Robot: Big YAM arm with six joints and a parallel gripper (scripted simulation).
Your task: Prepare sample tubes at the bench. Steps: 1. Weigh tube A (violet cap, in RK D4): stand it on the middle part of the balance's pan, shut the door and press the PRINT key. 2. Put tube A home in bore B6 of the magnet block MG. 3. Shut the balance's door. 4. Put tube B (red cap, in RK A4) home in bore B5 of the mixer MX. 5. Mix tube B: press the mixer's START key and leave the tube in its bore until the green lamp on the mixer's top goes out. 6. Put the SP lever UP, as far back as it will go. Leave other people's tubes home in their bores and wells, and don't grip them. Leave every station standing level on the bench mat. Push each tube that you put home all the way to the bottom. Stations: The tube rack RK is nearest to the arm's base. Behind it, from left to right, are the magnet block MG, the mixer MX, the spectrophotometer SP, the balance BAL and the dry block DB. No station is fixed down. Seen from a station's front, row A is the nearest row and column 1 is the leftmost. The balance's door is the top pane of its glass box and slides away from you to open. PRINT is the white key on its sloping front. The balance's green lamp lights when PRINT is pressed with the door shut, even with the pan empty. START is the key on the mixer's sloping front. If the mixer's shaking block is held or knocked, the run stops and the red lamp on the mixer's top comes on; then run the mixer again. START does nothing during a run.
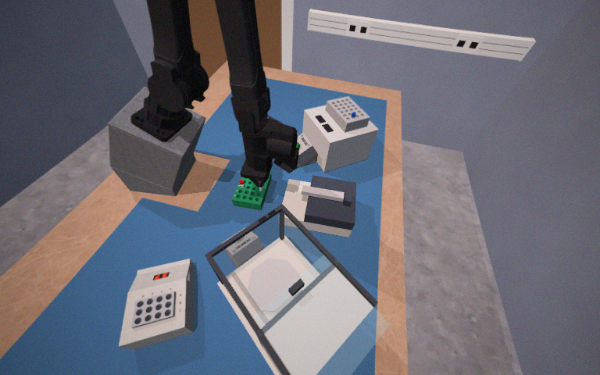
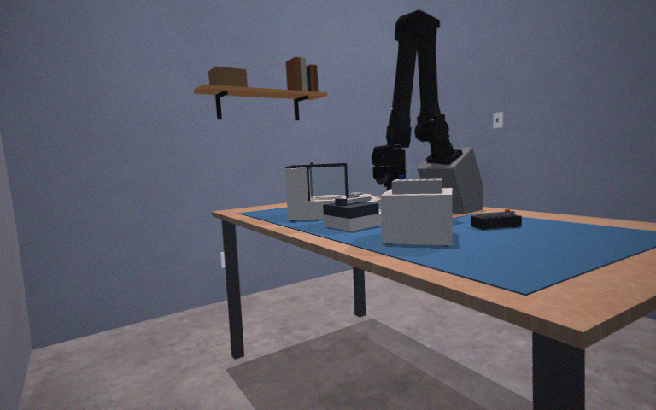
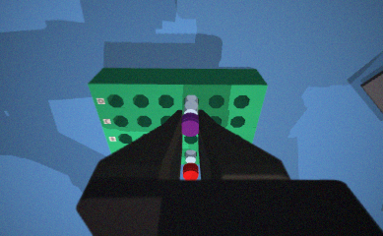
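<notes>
Now: hand 40 mm above the green rack RK and 30 mm past it. Also, from my hand: SP lever 190 mm ahead, 30 mm above; white print key 180 mm to the right, 20 mm ahead, 10 mm above; green start key 180 mm to the left, 50 mm ahead, 10 mm above.
</notes>
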